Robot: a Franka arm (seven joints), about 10 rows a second.
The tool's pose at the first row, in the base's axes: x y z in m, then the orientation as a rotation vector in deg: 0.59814, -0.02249, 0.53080, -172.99, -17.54, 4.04
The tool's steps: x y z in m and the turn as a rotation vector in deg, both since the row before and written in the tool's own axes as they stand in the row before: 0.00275, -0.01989, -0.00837, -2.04, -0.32, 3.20; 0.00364, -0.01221, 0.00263, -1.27, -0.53, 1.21; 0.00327, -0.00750, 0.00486, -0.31, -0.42, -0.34; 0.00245, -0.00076, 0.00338, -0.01, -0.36, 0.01; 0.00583, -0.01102, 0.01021, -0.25, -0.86, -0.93; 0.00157, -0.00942, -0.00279, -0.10, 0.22, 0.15; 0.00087, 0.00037, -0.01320, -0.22, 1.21, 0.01; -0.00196, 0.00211, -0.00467, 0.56, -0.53, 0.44; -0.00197, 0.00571, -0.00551, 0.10, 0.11, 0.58
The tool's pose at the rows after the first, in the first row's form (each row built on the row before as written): 0.59738, -0.00340, 0.54120, -175.53, -12.94, 4.52; 0.59906, 0.00936, 0.53929, -176.96, -11.24, 5.29; 0.60106, 0.01741, 0.53463, -177.23, -11.81, 5.91; 0.60315, 0.01861, 0.53114, -177.24, -11.81, 6.47; 0.60670, 0.03065, 0.52104, -177.36, -13.31, 7.76; 0.60711, 0.04012, 0.52407, -177.48, -13.09, 7.42; 0.60915, 0.03953, 0.53713, -177.68, -13.07, 5.52; 0.60782, 0.03703, 0.54183, -177.20, -12.34, 6.40; 0.60707, 0.03092, 0.54720, -177.18, -11.43, 6.26
